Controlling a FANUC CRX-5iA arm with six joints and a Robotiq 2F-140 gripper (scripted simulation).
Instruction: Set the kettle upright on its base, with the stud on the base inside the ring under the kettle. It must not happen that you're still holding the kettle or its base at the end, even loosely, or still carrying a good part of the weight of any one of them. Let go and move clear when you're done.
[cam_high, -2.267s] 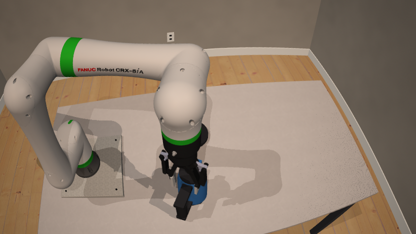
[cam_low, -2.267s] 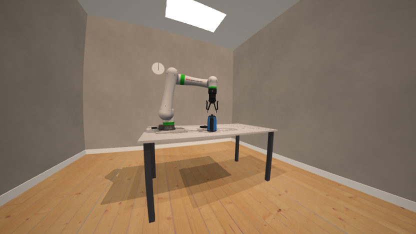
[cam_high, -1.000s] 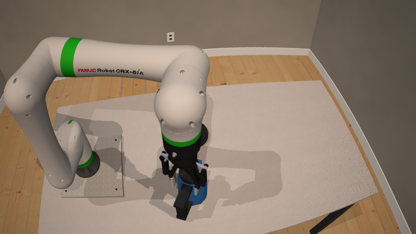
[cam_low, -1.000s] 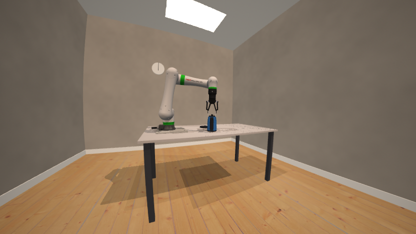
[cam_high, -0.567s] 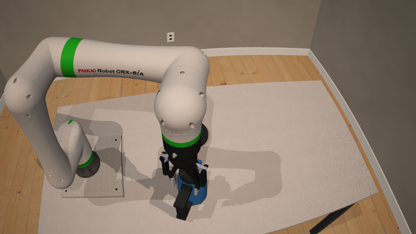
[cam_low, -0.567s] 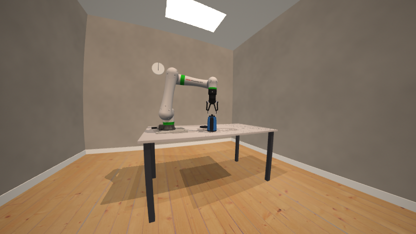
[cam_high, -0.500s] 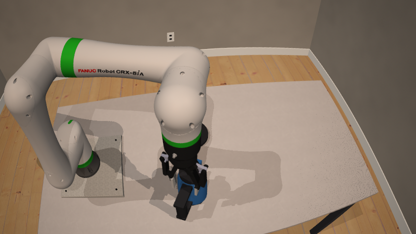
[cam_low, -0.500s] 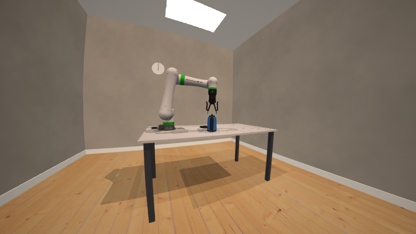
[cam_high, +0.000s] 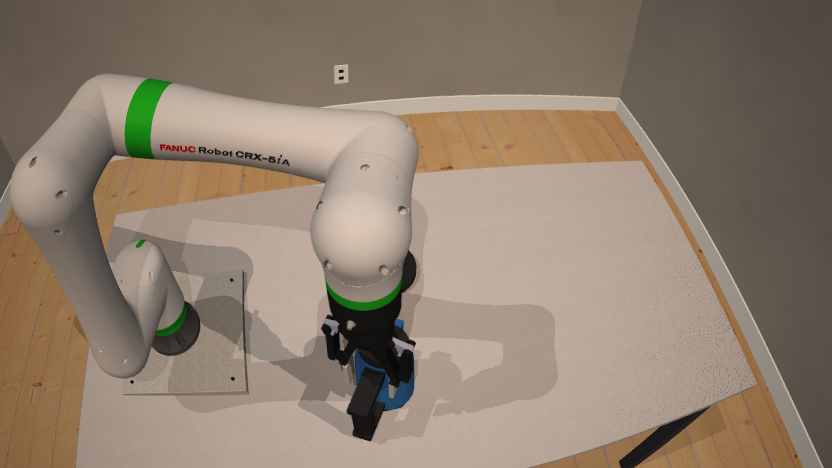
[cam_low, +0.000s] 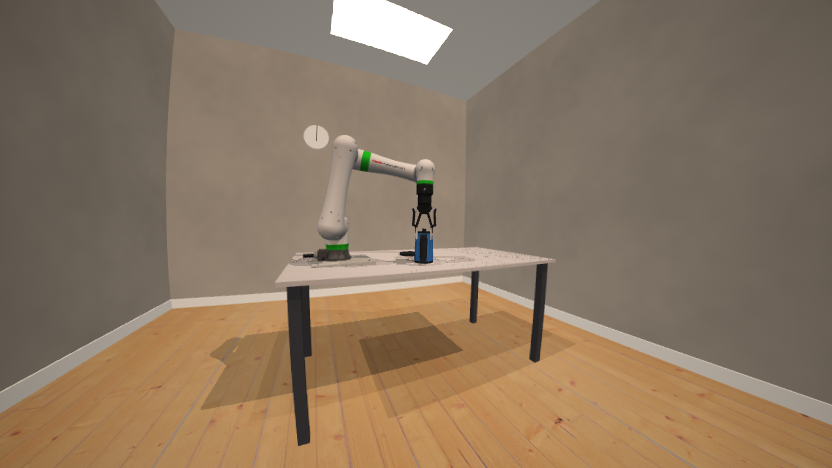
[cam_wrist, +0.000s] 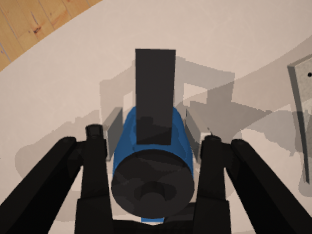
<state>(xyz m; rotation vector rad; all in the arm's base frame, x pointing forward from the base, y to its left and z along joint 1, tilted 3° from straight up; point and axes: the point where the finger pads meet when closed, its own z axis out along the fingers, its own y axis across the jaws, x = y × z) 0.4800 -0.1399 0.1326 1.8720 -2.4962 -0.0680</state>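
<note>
Right now my hand is 70 mm above the kettle, 30 mm to the right of it and 10 mm short of it. Round my hand: round black base 350 mm to the left, 150 mm below.
</note>
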